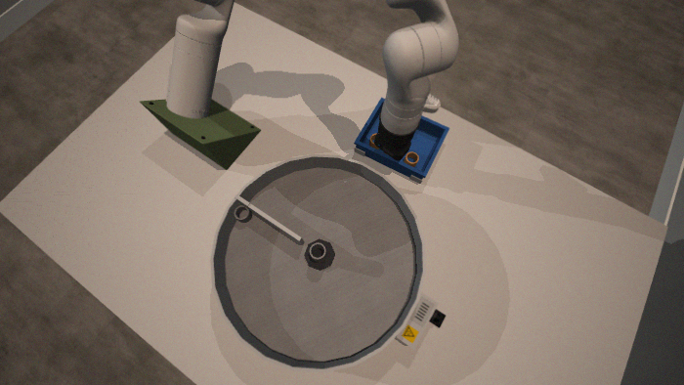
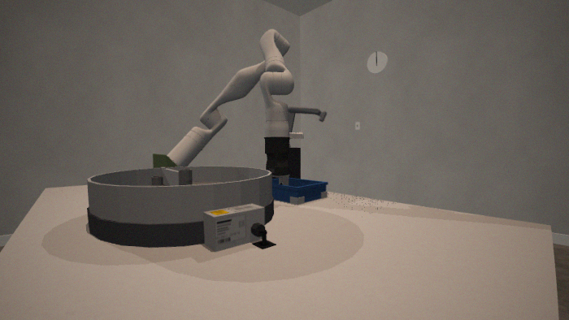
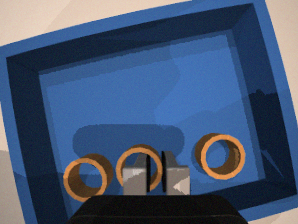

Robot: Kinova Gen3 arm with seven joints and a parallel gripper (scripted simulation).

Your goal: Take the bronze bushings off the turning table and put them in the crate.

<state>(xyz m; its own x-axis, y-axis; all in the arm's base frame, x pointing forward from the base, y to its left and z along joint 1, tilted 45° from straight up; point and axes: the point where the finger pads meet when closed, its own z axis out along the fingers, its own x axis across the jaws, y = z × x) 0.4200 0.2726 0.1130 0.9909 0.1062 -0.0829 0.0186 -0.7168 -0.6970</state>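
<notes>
Now: the blue crate 3 cm to the left of my hand and 1 cm below it. Round my hand: round turning table 31 cm to the right, 4 cm ahead, 2 cm above.
</notes>
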